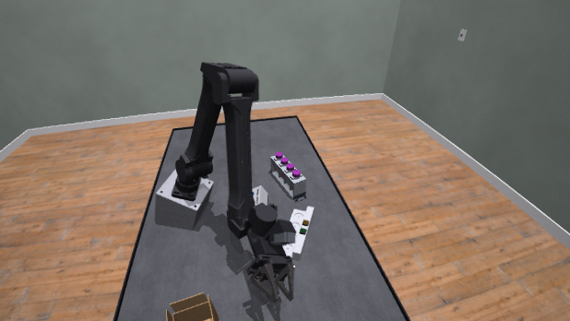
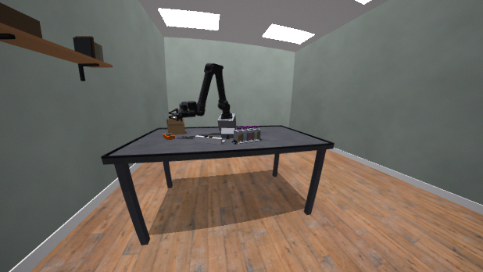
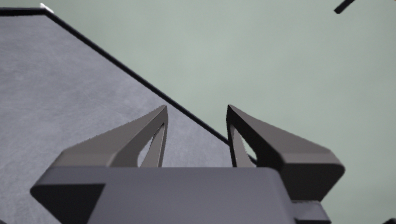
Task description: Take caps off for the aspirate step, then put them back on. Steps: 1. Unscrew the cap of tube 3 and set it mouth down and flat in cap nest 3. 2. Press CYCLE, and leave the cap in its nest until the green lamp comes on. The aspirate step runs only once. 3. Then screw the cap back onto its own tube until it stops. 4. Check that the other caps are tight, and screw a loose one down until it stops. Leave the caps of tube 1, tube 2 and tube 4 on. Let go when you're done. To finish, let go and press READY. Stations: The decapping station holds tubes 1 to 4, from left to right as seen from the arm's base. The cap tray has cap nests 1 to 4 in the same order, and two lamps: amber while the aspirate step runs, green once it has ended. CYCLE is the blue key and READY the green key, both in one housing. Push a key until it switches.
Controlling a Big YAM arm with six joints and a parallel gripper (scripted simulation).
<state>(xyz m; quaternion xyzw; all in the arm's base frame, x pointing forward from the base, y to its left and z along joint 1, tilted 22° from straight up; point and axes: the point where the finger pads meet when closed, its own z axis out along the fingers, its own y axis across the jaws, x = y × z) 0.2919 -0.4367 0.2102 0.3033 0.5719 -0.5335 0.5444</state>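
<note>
The cap is 600 mm to the left of my hand, 90 mm below it and 70 mm ahead of it. From my hand the other things lie so: key housing 470 mm to the left, 150 mm below, 80 mm behind; then cardboard box 210 mm behind, 140 mm below, 40 mm to the right; then green key 450 mm to the left, 140 mm below, 100 mm behind.
</note>
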